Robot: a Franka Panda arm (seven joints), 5 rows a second.
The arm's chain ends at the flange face. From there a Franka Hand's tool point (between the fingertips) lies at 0.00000 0.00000 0.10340 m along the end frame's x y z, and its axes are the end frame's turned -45 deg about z.
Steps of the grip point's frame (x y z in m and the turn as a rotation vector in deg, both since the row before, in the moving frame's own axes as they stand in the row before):
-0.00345 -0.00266 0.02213 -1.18 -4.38 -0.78
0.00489 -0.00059 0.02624 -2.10 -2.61 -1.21
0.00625 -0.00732 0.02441 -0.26 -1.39 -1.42
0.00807 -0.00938 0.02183 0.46 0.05 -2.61
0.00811 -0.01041 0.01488 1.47 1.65 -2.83
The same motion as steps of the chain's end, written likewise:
-0.00029 -0.00656 0.02245 -3.93 -2.26 -0.78
0.00363 -0.00989 0.02642 -3.33 -0.36 -1.21
0.00066 -0.01172 0.02444 -1.17 -0.80 -1.42
-0.00039 -0.01170 0.02183 0.36 -0.29 -2.61
-0.00176 -0.00911 0.01496 2.21 0.13 -2.83

